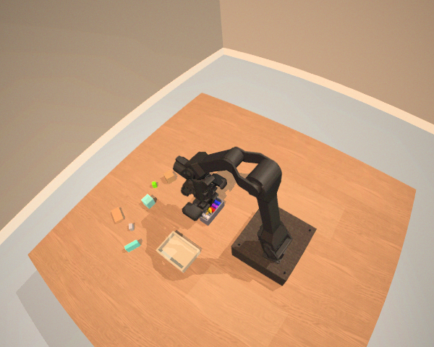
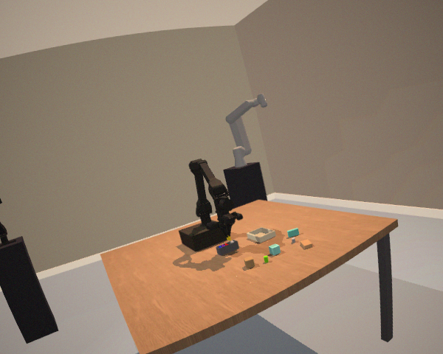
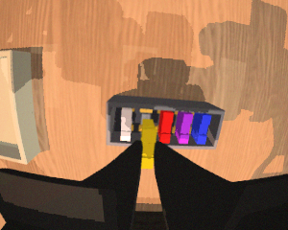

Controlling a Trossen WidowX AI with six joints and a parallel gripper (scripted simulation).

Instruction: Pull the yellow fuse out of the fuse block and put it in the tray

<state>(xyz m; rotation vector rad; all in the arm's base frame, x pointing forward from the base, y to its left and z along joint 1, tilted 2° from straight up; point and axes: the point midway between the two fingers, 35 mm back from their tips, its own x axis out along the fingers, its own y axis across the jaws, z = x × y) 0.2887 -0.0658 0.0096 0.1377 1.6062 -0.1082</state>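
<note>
My gripper tip is 3 cm short of the tray, 19 cm to the right of it and 7 cm above it. From my gripper tip the other things lie so: yellow fuse: 1 cm below.
</note>
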